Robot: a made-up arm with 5 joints.
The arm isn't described. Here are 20 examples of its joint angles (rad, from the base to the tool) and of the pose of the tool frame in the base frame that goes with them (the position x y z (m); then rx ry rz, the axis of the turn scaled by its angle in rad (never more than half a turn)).
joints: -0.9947 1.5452 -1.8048 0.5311 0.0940
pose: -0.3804 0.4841 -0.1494 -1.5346 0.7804 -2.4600
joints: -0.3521 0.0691 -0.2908 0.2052 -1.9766
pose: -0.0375 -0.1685 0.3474 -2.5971 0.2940 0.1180
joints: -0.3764 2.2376 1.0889 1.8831 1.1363
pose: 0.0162 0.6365 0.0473 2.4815 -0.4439 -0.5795
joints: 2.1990 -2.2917 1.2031 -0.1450 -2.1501
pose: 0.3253 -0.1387 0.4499 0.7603 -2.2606 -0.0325
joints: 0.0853 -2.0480 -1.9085 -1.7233 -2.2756
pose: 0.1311 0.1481 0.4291 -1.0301 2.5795 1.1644
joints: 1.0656 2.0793 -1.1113 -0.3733 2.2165
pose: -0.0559 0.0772 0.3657 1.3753 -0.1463 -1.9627
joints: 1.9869 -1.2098 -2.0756 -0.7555 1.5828
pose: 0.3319 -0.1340 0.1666 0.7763 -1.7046 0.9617
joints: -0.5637 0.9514 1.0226 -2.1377 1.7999
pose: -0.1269 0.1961 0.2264 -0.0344 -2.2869 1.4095
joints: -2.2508 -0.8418 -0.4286 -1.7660 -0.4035
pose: 0.4747 0.1327 -0.3008 -1.1668 -0.3367 2.2216
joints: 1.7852 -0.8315 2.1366 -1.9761 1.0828
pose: 0.4138 -0.1262 0.1289 -1.4722 -0.0740 1.4060
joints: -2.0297 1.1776 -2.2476 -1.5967 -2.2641
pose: 0.0322 0.1509 -0.3574 0.2726 -0.0992 -0.7777
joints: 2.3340 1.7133 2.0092 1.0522 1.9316
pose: -0.1671 -0.3957 0.1564 -0.3401 0.7280 0.3021
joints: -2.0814 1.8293 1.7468 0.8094 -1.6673
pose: -0.0287 -0.3405 -0.1710 -1.9036 -1.1360 -0.4871
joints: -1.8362 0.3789 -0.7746 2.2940 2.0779
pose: -0.0706 0.0711 -0.1415 0.1155 -1.8602 -1.6952
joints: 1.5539 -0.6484 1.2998 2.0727 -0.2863
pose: 0.0284 0.0023 -0.2856 0.5483 -0.1238 2.8207
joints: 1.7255 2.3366 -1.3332 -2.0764 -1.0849
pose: -0.1342 -0.4982 0.1752 -1.0632 0.3378 -0.0059
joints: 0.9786 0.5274 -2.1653 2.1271 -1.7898
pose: -0.0293 -0.1236 0.5066 0.8547 -2.6096 -1.0307
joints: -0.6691 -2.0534 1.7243 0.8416 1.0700
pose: 0.2144 0.1709 0.1754 0.4264 3.0566 -0.3942
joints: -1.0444 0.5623 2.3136 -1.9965 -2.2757
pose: -0.0388 0.0305 -0.2038 -0.0766 0.2151 -2.3475
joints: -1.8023 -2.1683 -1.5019 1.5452 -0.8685
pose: 0.3711 0.3951 -0.1246 1.9444 0.1557 -0.7269
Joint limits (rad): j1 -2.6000..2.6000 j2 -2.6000..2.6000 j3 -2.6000..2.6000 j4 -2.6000..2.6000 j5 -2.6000..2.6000
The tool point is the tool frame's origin. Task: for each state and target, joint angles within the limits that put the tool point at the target. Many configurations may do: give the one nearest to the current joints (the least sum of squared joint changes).
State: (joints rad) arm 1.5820 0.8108 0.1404 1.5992 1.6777
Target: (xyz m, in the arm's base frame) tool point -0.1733 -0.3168 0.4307
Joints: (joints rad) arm 1.7662 1.2762 0.2062 1.8483 1.1432
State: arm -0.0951 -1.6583 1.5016 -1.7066 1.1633
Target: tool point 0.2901 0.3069 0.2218
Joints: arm -0.1664 -1.3425 1.4689 -1.5495 1.5002
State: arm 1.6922 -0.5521 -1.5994 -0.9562 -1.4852
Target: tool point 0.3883 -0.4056 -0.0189
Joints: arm 1.8228 -0.8195 -1.2290 -0.8787 -1.1864
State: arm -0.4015 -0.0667 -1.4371 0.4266 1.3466
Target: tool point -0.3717 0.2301 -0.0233
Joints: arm -0.6033 0.9015 -1.4484 0.9184 0.8880
